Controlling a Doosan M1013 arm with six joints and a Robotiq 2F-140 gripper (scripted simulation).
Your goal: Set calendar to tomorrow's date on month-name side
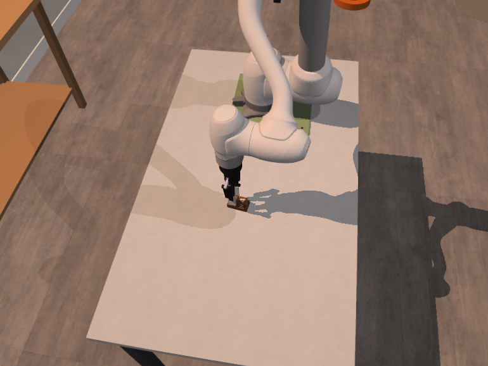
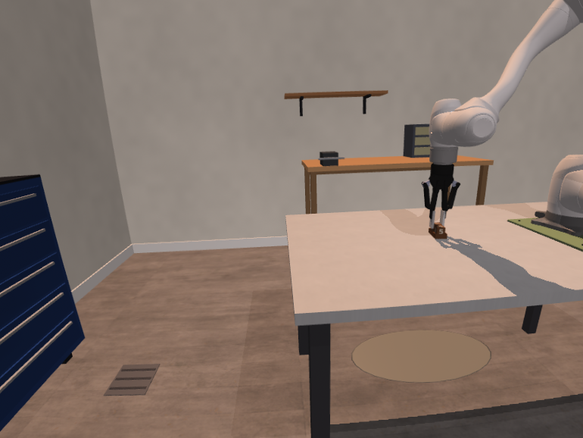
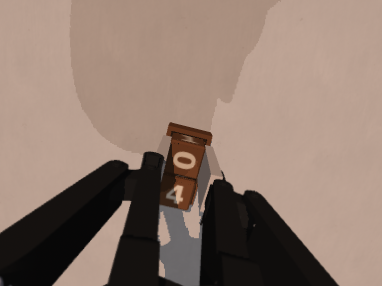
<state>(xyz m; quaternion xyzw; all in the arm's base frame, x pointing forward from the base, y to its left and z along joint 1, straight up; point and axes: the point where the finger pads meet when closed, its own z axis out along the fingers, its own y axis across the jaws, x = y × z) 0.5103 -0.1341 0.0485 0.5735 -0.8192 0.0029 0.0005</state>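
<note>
Right now my hand is 3 cm above the brown digit cube. Round my hand: tray 2 cm to the left, 5 cm below.
</note>
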